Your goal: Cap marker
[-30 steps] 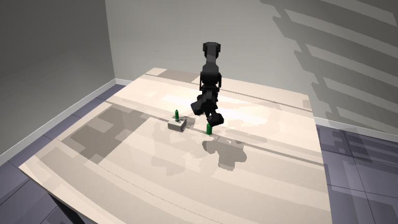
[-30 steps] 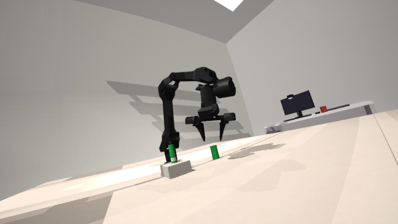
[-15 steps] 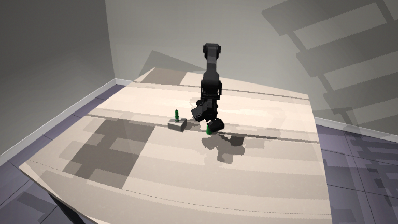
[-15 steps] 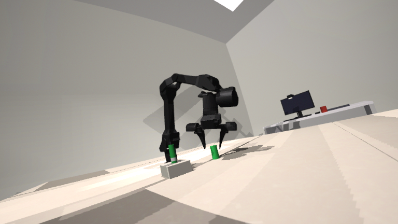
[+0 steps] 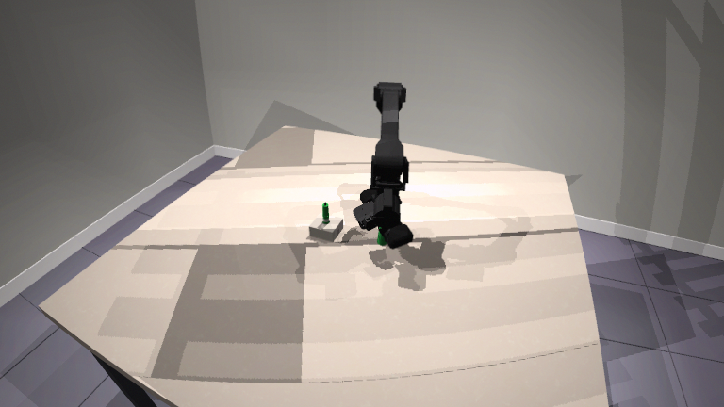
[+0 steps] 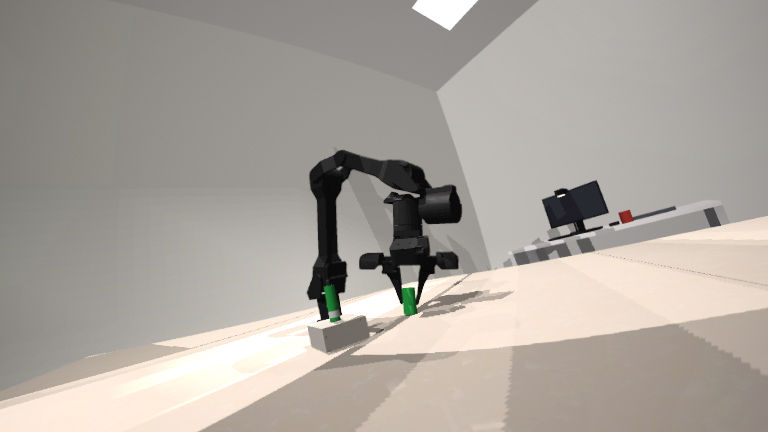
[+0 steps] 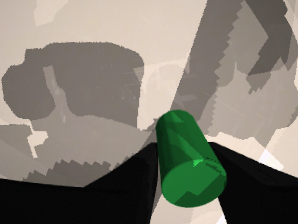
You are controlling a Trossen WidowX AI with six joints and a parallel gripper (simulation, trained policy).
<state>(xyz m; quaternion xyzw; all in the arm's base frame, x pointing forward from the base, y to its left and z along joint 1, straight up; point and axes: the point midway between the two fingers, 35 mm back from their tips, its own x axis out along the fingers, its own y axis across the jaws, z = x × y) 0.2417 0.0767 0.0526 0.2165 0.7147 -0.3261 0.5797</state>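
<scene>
My gripper tip is now 1 cm short of the holder block and 16 cm to the left of it. Round my gripper tip: green cap 1 cm ahead, 1 cm above.
</scene>
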